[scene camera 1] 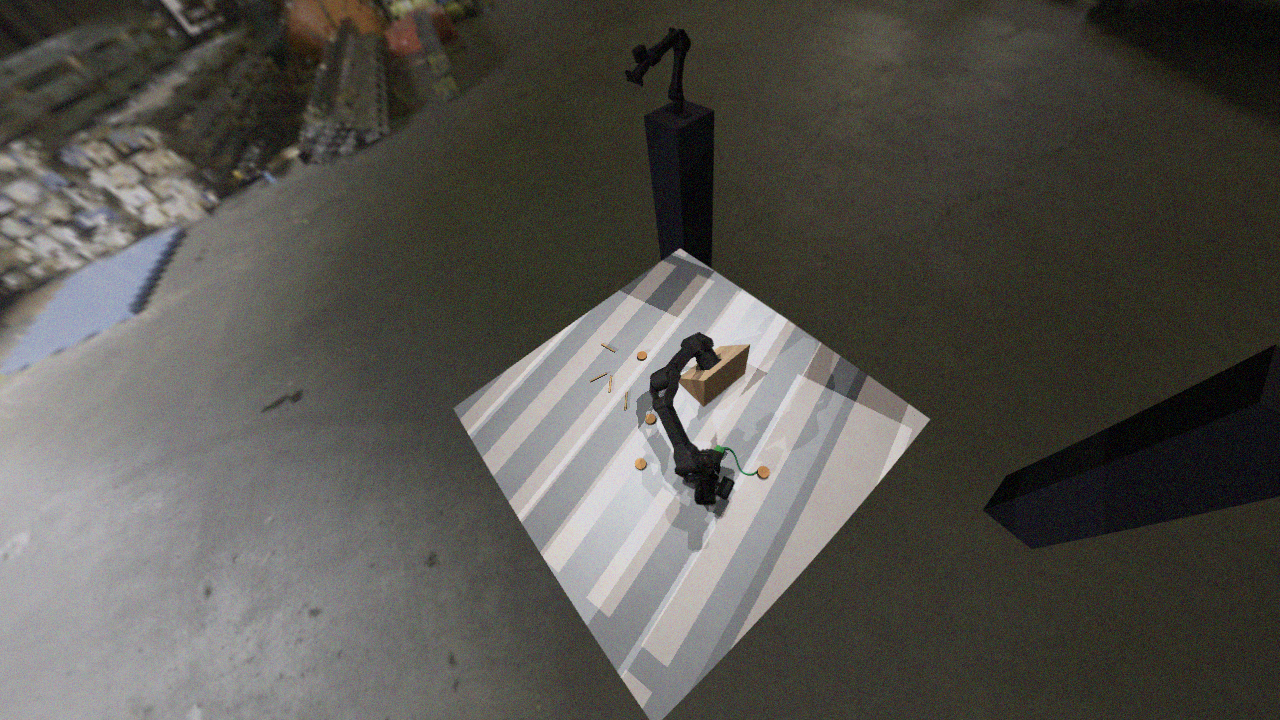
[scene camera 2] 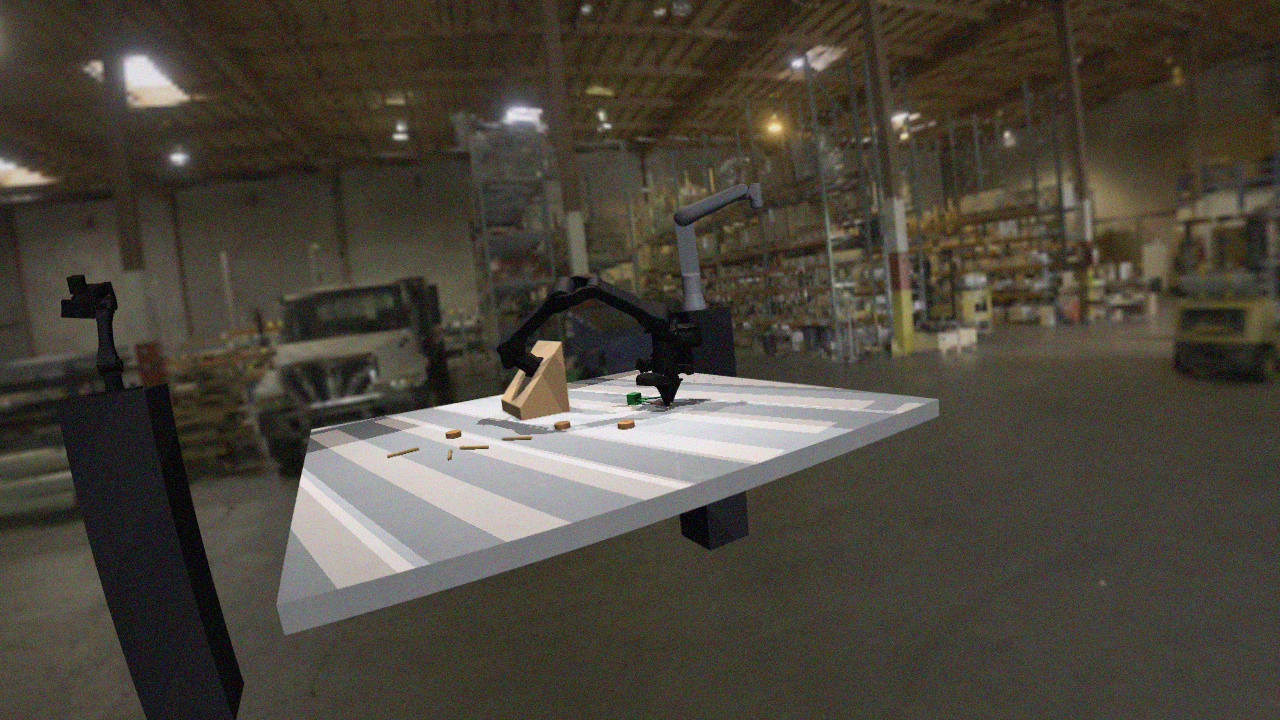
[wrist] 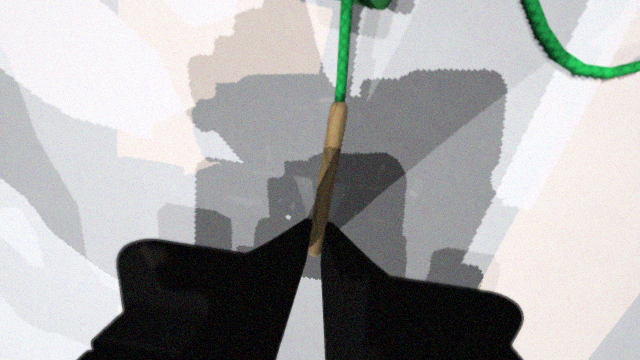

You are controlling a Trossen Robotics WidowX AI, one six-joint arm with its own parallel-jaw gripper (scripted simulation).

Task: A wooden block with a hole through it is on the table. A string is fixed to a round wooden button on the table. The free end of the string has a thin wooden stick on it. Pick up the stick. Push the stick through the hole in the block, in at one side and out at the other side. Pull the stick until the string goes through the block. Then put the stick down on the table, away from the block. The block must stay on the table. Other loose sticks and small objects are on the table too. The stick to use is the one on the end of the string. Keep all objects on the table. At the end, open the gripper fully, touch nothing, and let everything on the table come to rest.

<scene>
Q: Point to a thin wooden stick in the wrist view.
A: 336, 123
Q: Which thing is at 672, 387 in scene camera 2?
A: My gripper.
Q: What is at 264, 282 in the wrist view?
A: My gripper.
</scene>
